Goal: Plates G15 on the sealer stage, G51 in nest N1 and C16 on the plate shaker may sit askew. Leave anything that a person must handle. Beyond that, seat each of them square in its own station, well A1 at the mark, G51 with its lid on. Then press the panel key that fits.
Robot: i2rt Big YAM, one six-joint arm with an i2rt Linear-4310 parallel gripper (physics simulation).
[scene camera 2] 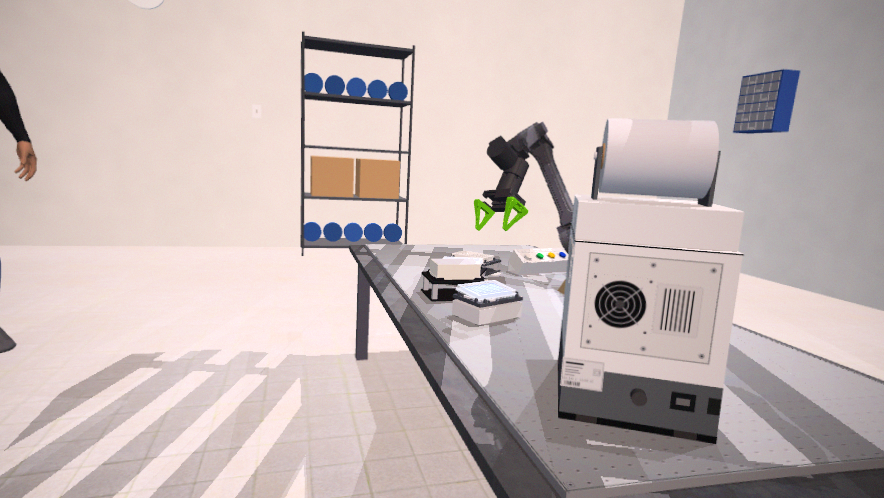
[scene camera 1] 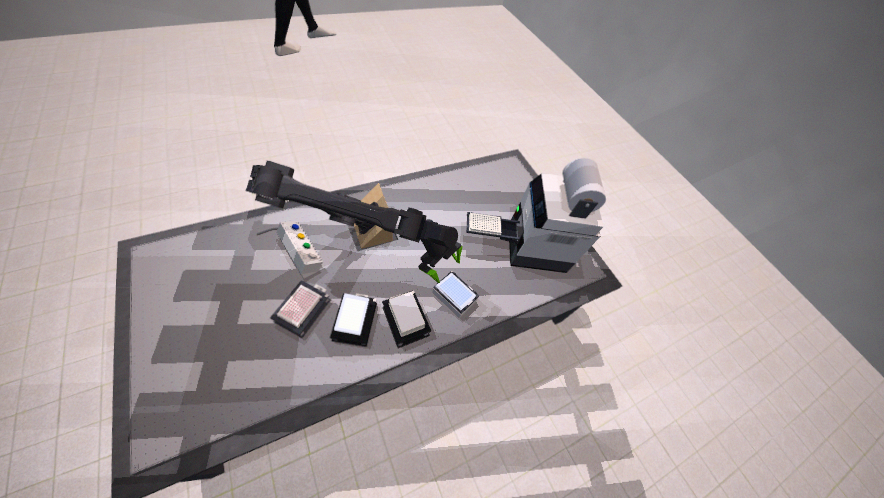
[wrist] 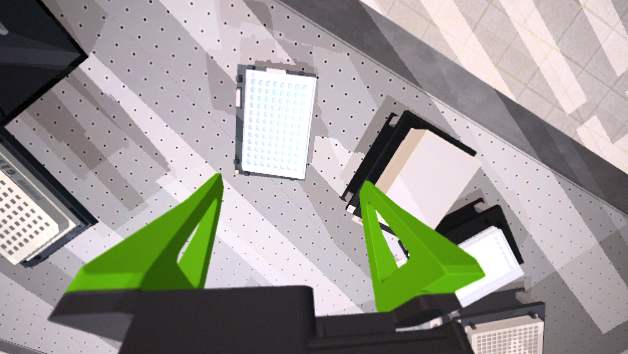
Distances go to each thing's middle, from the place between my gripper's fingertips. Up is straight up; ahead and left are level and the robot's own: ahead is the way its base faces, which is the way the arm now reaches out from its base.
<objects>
Now: the pale blue well plate (scene camera 2: 491, 289) 14 cm below my hand, 5 cm to the left of it and 1 cm ahead of it. Also, from my hand: pink plate (scene camera 1: 297, 308) 49 cm to the right, 16 cm below, 9 cm behind.
</objects>
